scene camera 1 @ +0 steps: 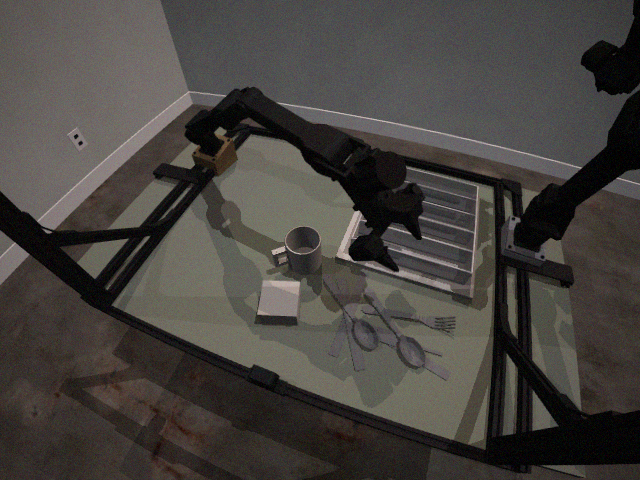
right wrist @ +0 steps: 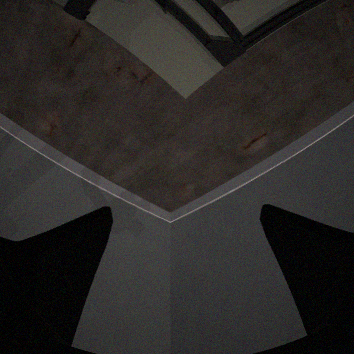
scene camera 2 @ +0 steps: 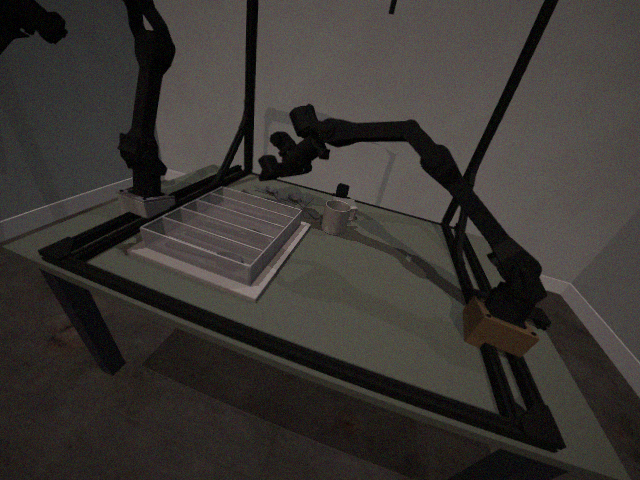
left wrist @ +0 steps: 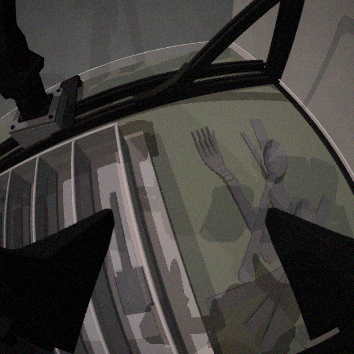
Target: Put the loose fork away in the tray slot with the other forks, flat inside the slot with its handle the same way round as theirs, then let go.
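Note:
The loose fork (scene camera 1: pixel 431 321) (left wrist: pixel 212 160) lies on the table in a loose cutlery pile, in scene camera 1 with tines to the right and its handle crossed by a spoon (scene camera 1: pixel 411 352). The slotted tray (scene camera 1: pixel 434 283) (scene camera 2: pixel 271 266) (left wrist: pixel 160 200) stands beside the pile. The forks inside it cannot be made out; a wide-ended utensil (left wrist: pixel 132 290) lies in its nearest slot in the left wrist view. My left gripper (scene camera 1: pixel 409 253) (left wrist: pixel 192 217) is open and empty, above the tray's edge and the pile. My right gripper (right wrist: pixel 187 214) is open and empty, away from the table.
A mug (scene camera 1: pixel 310 258) (scene camera 2: pixel 336 219) stands left of the tray in scene camera 1. A pale block (scene camera 1: pixel 279 299) lies in front of it. Another spoon (scene camera 1: pixel 364 334) and several flat handles surround the fork. A black frame (scene camera 1: pixel 320 400) runs along the table's edges.

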